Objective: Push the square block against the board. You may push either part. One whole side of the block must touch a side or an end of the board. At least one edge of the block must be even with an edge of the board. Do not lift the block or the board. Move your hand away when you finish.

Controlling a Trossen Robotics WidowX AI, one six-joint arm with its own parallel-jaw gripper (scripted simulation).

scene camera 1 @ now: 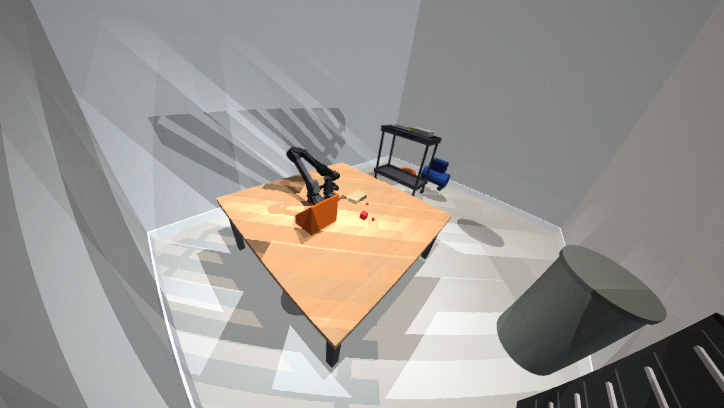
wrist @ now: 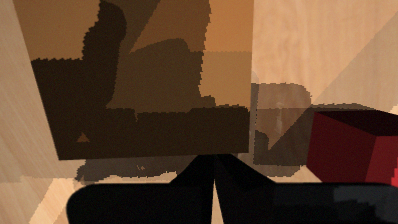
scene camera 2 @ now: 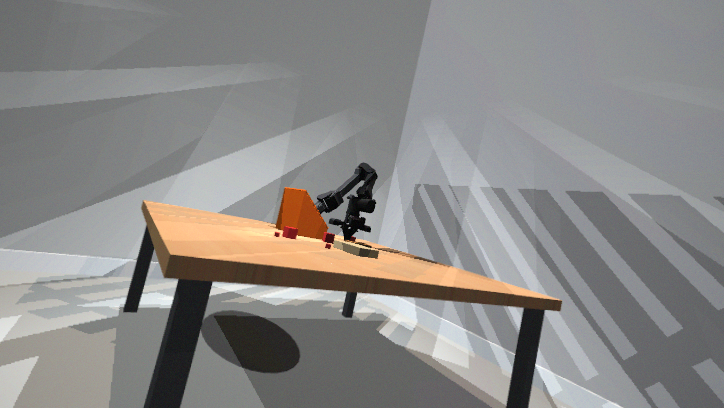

Note:
In view: my gripper point(wrist: 212, 152) and a square block point(wrist: 112, 86).

